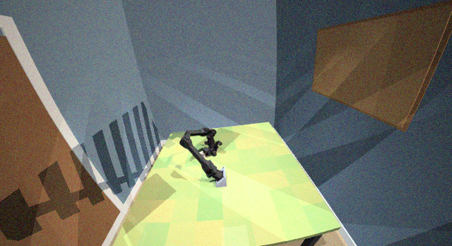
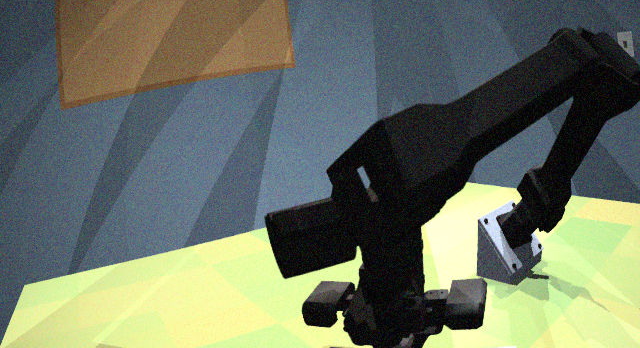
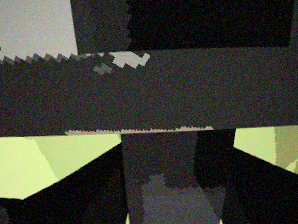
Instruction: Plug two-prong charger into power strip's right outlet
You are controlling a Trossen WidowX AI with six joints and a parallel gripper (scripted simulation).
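The two-prong charger is 10 mm ahead of my gripper tip, 10 mm to the left of it and 10 mm above it.
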